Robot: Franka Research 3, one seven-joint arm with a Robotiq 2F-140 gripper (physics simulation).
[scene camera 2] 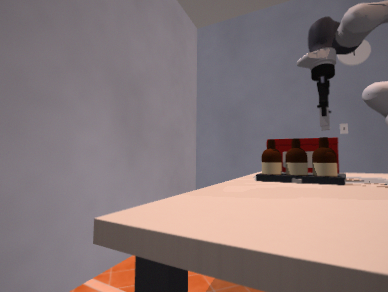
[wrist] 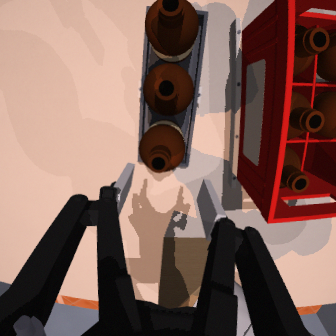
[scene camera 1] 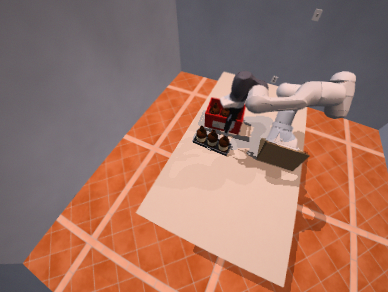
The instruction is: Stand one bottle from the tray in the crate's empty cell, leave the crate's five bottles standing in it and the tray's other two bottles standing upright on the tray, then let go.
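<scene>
Three brown bottles with cream labels stand upright in a row on the dark tray (scene camera 1: 210, 148) (scene camera 2: 280, 178) (wrist: 202, 50): the near-end one (scene camera 1: 224, 143) (scene camera 2: 325, 157) (wrist: 162, 147), the middle one (scene camera 1: 212, 138) (scene camera 2: 296, 159) (wrist: 168, 92) and the far-end one (scene camera 1: 201, 134) (scene camera 2: 271, 159) (wrist: 171, 32). The red crate (scene camera 1: 210, 119) (scene camera 2: 300, 142) (wrist: 261, 187) stands beside the tray. Brown bottles stand in its cells; its lower right cell in the wrist view looks empty, partly cut off. My gripper (scene camera 1: 227, 130) (scene camera 2: 324, 125) (wrist: 166, 182) is partly open and empty, pointing down, above bottle height, just off the tray's near end in the wrist view.
A brown board (scene camera 1: 282, 155) (wrist: 185, 265) stands by the arm's base on the cream table (scene camera 1: 215, 210) (scene camera 2: 225, 215). A grey strip (wrist: 234, 100) runs along the crate's side between it and the tray. The crate's raised rim is close to the tray row.
</scene>
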